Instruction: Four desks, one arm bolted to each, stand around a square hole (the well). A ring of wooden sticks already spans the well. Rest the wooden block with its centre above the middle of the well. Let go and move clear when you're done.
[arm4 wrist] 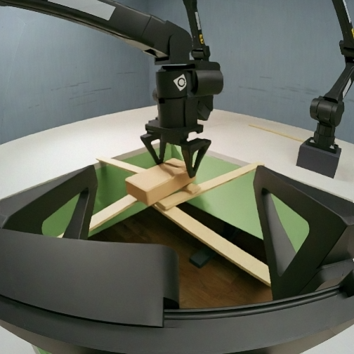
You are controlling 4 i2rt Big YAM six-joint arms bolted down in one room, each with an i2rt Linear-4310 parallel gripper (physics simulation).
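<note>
The wooden block (pixel 150 184) lies across the crossing wooden sticks (pixel 215 241) over the well, in the middle of the view. A gripper (pixel 176 168) on the arm from the upper left has its fingers spread low over the block's far right part. One fingertip is behind the block and the other is near its right end. It looks open, and the contact is hard to judge. This view does not show that arm's number. My arm4 gripper (pixel 176 172) is open and empty, with its fingers wide apart in the foreground. The other two grippers do not show.
Green walls (pixel 227 200) line the well, with a brown floor (pixel 137 240) below and a dark piece (pixel 202 256) on it. A black arm stands on a dark base (pixel 318 159) at the right. Another arm (pixel 198 37) stands at the back. A thin stick (pixel 275 132) lies on the far desk.
</note>
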